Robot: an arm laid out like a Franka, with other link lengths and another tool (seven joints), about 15 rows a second.
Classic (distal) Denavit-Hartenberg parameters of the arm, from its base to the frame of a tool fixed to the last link. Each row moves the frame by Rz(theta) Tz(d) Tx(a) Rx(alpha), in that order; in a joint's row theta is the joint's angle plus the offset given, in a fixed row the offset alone. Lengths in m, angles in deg.
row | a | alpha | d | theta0
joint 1 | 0 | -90 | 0.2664 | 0
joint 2 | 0 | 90 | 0 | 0
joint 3 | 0.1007 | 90 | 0.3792 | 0
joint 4 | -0.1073 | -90 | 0 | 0
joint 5 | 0 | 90 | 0.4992 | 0
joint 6 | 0.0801 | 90 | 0 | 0
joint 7 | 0.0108 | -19.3 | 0.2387 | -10.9
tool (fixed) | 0 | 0 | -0.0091 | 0
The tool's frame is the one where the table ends.
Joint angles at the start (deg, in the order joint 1, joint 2, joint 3, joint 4, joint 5, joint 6, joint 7): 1.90, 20.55, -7.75, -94.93, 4.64, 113.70, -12.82
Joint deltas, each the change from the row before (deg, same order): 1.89, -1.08, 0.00, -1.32, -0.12, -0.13, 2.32; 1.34, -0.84, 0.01, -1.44, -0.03, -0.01, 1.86; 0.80, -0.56, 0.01, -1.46, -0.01, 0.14, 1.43; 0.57, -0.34, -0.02, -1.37, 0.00, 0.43, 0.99; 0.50, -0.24, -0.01, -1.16, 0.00, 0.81, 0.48; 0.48, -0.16, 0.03, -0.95, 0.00, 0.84, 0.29; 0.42, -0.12, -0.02, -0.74, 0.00, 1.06, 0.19; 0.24, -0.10, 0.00, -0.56, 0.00, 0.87, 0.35; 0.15, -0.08, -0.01, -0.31, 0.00, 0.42, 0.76
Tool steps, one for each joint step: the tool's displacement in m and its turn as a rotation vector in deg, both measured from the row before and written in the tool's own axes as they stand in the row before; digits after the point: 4 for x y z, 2 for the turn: 0.0011, -0.0249, -0.0093, 0.13, -0.54, 0.29; -0.0025, -0.0196, -0.0029, 0.24, -0.76, 0.34; -0.0048, -0.0138, 0.0030, 0.25, -0.94, 0.42; -0.0044, -0.0105, 0.0058, 0.16, -0.74, 0.30; -0.0022, -0.0086, 0.0050, 0.00, -0.14, 0.02; -0.0009, -0.0083, 0.0040, -0.04, 0.07, -0.14; 0.0008, -0.0059, 0.0026, -0.16, 0.43, -0.02; 0.0006, -0.0035, 0.0020, -0.13, 0.31, 0.26; 0.0001, -0.0019, 0.0009, -0.06, -0.04, 0.66
